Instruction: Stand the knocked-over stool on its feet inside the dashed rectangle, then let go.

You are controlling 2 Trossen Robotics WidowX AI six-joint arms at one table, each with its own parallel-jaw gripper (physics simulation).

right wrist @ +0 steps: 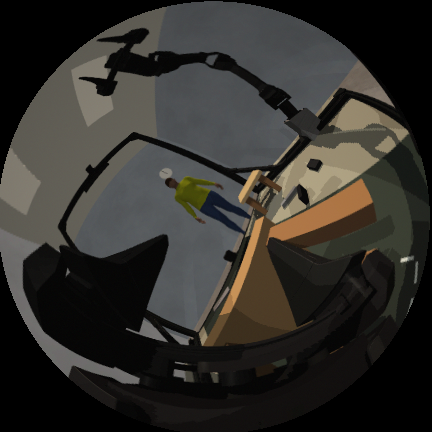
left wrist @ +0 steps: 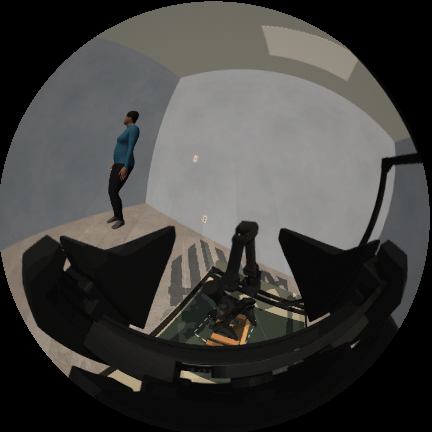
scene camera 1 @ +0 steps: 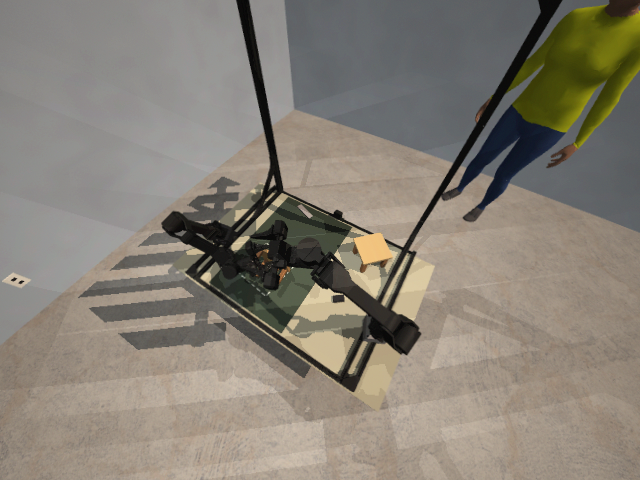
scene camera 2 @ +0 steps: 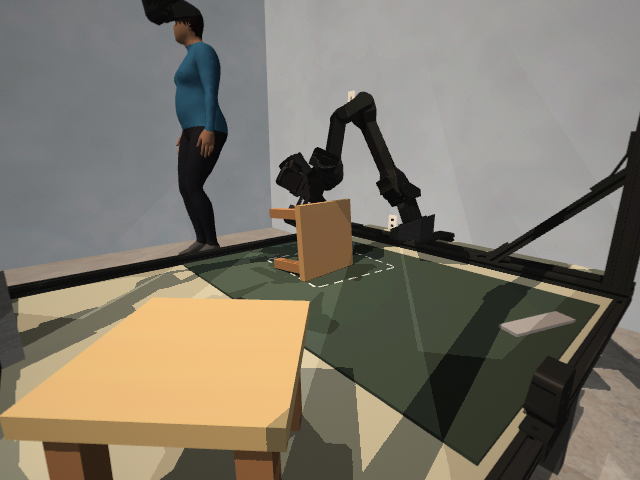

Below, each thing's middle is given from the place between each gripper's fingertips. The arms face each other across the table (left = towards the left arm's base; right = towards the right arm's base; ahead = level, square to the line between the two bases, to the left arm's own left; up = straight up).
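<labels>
Right hand: 13 cm above the light wooden table (scene camera 2: 224, 374), 32 cm past it, 36 cm to the right of it.
Left hand: 25 cm to the right of the light wooden table, 48 cm past it, 48 cm above it.
</labels>
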